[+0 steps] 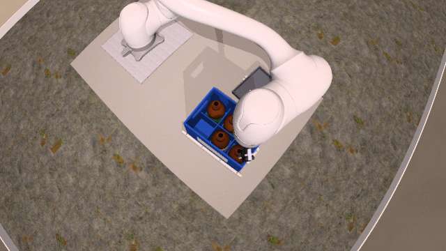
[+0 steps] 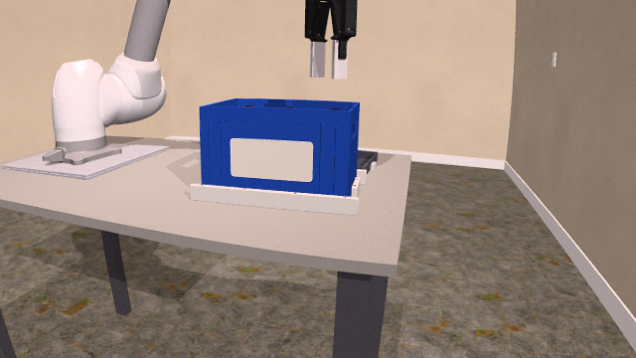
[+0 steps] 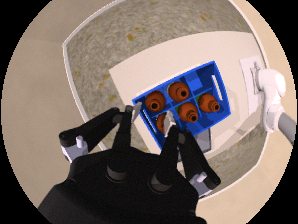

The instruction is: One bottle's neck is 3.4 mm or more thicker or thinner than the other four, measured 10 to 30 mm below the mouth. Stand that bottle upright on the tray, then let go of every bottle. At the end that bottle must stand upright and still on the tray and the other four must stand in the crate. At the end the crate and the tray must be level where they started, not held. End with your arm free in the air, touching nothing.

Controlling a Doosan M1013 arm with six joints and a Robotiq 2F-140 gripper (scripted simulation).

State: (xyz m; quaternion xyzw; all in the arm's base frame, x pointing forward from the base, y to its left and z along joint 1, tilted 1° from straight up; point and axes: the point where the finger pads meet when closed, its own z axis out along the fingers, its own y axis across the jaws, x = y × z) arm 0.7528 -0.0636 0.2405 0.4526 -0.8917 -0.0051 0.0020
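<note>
Right now my hand is 17 cm above the bottle. From my hand the other things lie so: crate (17 cm below, 10 cm behind, 3 cm to the left); then dark grey tray (29 cm to the left, 25 cm below, 10 cm behind).
</note>
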